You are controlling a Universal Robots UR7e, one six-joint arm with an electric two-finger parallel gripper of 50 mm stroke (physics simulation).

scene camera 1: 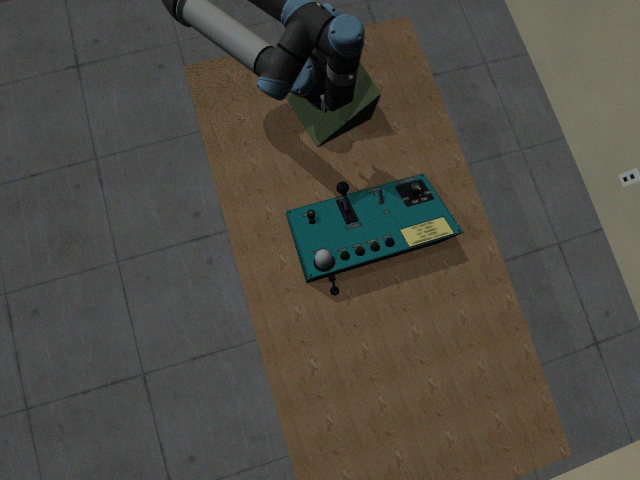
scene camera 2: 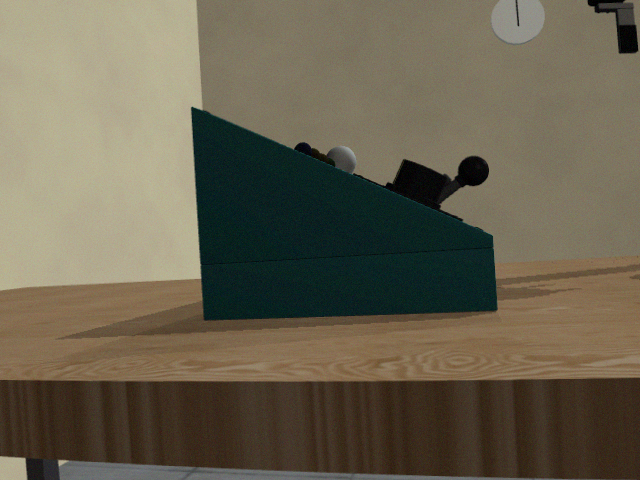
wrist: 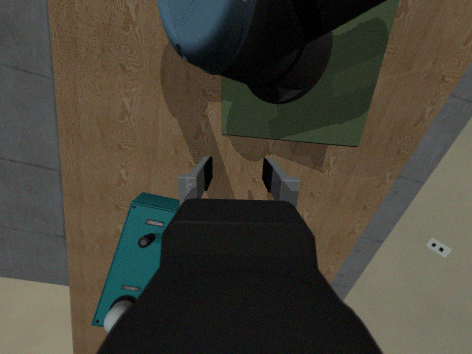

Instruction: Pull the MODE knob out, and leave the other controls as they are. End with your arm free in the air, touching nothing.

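Places are measured from the arm's base along level axes (x ahead, y left, z up), in millimetres.
Where they show: gripper, fingertip midpoint: (scene camera 1: 332, 105) (wrist: 237, 167); arm's base at its link origin: (wrist: 284, 58).
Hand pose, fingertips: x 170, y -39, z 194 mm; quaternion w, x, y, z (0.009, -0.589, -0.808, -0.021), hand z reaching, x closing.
Things, the pixels of their top centre, and the offset from my fingertips. "*": a spot on its surface instead.
- small black knob at its top centre: (wrist: 142, 245) (scene camera 1: 311, 213) dz -142, dx +273, dy -118 mm
- rotary knob at its top centre: (scene camera 1: 416, 185) dz -152, dx +249, dy +242 mm
- ball-topped lever at its top centre: (scene camera 2: 472, 156) (scene camera 1: 343, 185) dz -118, dx +213, dy -2 mm
- small lever at its top centre: (scene camera 1: 381, 193) dz -151, dx +255, dy +122 mm
- white dome at a spot on its surface: (scene camera 2: 341, 159) * dz -89, dx +417, dy -92 mm
- black lever at a spot on its surface: (scene camera 1: 334, 290) * dz -266, dx +521, dy -87 mm
A teal sloped control panel (scene camera 1: 330, 232) (scene camera 2: 341, 232) (wrist: 117, 265) carries the controls; its labels are too small to read, so I cannot tell which knob is MODE. A small black knob (scene camera 1: 311, 215) (wrist: 146, 241) on a short stem stands near the panel's upper left corner in scene camera 1. A rotary knob (scene camera 1: 416, 187) with a pale pointer sits on a dark plate at the right. My gripper (wrist: 237, 167) is open and empty, in the air well above the table, between the panel and the arm's base. Part of the panel is hidden behind the gripper body in the wrist view.
A ball-topped lever (scene camera 1: 342, 188) (scene camera 2: 473, 171), a small lever (scene camera 1: 381, 196), a white dome (scene camera 1: 324, 258) (scene camera 2: 341, 159) (wrist: 116, 316) and a row of round buttons (scene camera 1: 359, 251) are on the panel. A black lever (scene camera 1: 334, 290) sticks out beyond its edge. The green base block (scene camera 1: 330, 128) (wrist: 300, 125) stands behind.
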